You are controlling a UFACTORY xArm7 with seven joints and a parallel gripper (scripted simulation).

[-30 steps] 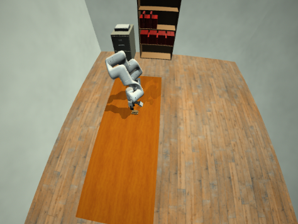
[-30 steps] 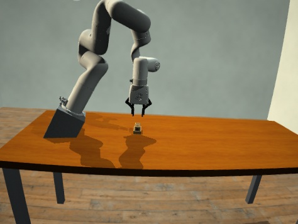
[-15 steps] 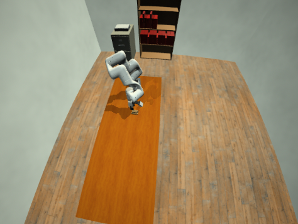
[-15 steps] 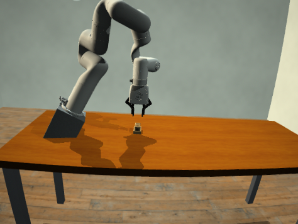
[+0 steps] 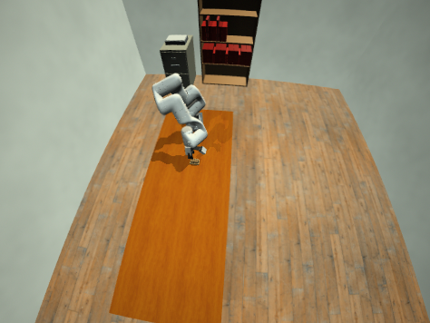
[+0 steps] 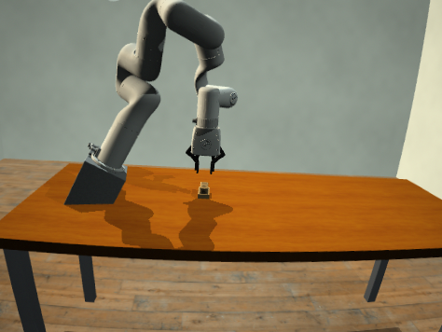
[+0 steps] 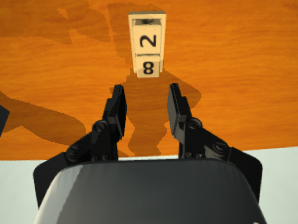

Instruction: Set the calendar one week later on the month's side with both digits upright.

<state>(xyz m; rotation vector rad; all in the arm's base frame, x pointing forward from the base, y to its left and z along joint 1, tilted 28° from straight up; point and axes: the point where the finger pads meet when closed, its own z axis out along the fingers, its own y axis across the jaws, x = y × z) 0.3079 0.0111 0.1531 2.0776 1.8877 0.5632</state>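
My gripper is now 2 cm to the right of the wooden tray and 10 cm above it.
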